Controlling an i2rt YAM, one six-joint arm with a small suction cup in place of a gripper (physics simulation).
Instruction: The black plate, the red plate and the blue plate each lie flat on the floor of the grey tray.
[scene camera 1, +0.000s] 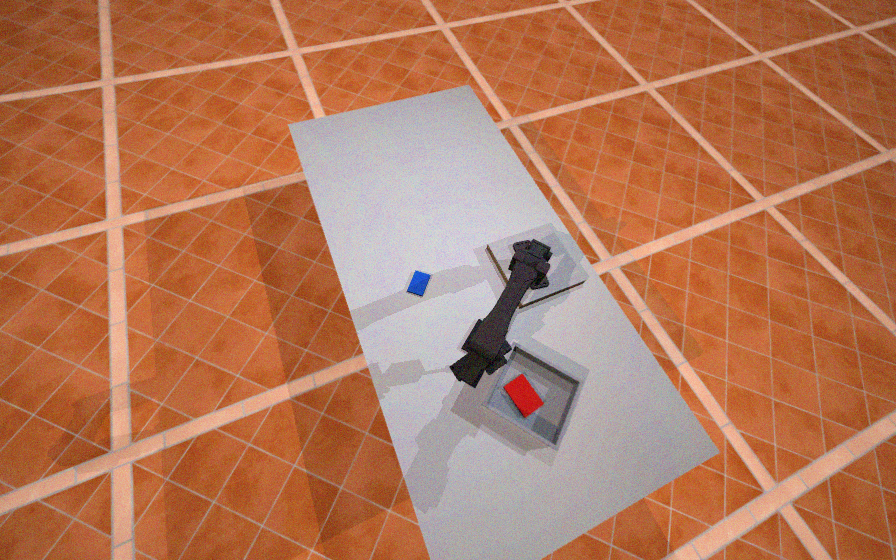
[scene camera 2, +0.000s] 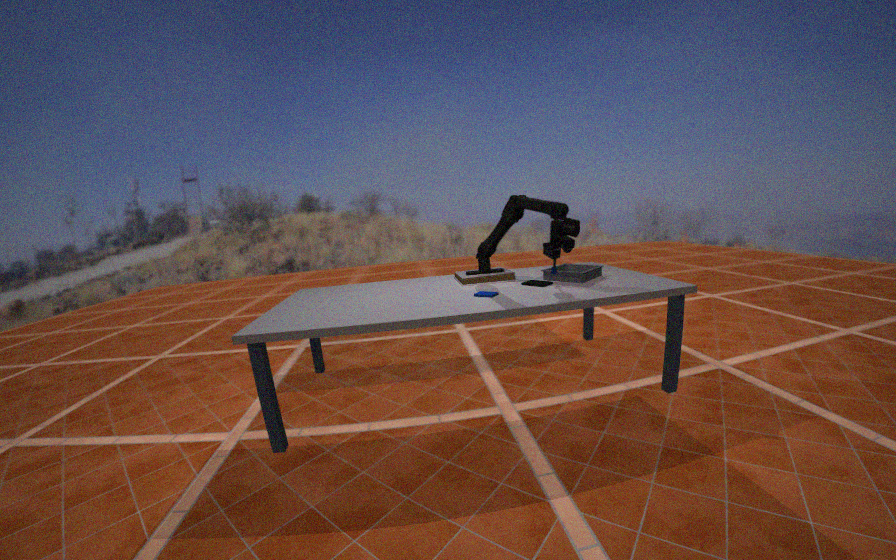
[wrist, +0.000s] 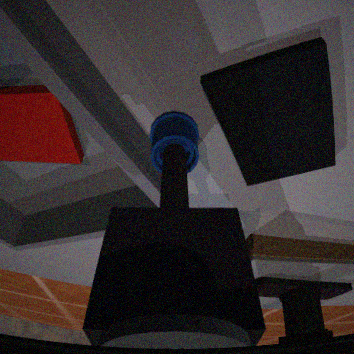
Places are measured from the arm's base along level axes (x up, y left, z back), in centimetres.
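Pixels of known places: hand, its tool point: (scene camera 2: 553, 273) (wrist: 174, 133); arm's base, origin of its link: (scene camera 2: 484, 272) (wrist: 298, 286).
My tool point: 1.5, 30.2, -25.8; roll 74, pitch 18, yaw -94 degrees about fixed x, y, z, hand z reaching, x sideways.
Ahead of a thing's pixels: the offset from my tool point to its middle, as dx, dy, dz. Level surfaces: height alone.
The red plate {-3.8, +12.4, +7.3} (scene camera 1: 523, 394) (wrist: 35, 127) lies inside the grey tray {-2.2, +12.8, +9.6} (scene camera 1: 566, 413) (scene camera 2: 581, 274) (wrist: 85, 82) and looks flat on its floor. It is hidden in scene view 2. The black plate {-4.2, -8.2, -0.2} (scene camera 2: 537, 283) (wrist: 272, 110) lies flat on the table beside the tray; the arm hides it in scene view 1. The blue plate {-4.2, -33.7, -15.7} (scene camera 1: 418, 283) (scene camera 2: 486, 294) lies flat on the table, farther from the tray. My suction cup (scene camera 2: 553, 270) (wrist: 175, 127) is open and empty, close to the tray wall on the black plate's side. The arm hides the cup in scene view 1.
The arm's base stands on a pale board with brown edges (scene camera 1: 551, 295) (scene camera 2: 485, 278) (wrist: 300, 248), between the tray and the far part of the table {dx -4.7} (scene camera 1: 396, 171) (scene camera 2: 370, 307). The tray's raised walls stand around the red plate. The forearm reaches over the table beside the tray.
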